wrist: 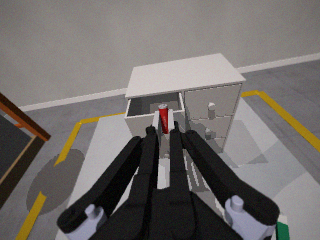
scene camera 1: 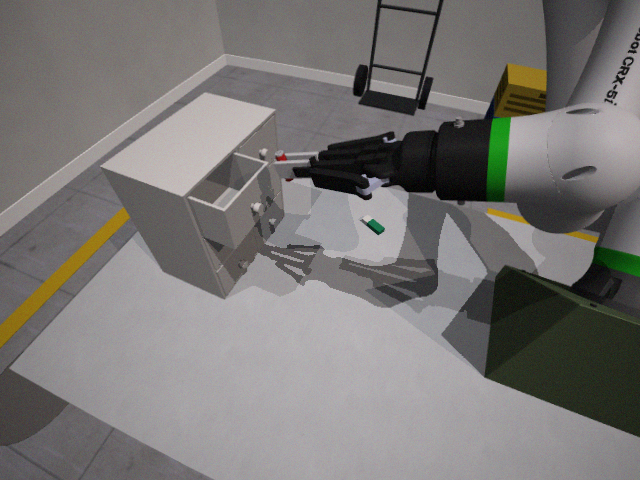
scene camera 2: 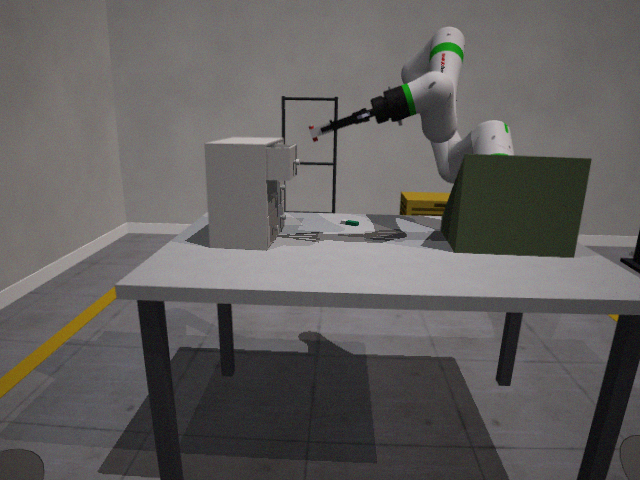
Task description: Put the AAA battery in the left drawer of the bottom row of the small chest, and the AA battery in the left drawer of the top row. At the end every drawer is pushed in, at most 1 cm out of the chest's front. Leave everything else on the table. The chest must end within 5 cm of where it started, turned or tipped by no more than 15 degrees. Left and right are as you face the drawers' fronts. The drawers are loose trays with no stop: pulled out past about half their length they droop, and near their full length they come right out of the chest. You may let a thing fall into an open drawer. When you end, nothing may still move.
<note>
In view: my gripper (scene camera 1: 281, 166), a white chest (scene camera 1: 152, 177), a drawer (scene camera 1: 229, 272) and a drawer (scene camera 1: 262, 229).
The white chest shows as well in the wrist view (wrist: 213, 70) and in scene camera 2 (scene camera 2: 236, 180). My gripper shows as well in the wrist view (wrist: 164, 117) and in scene camera 2 (scene camera 2: 311, 133).
</note>
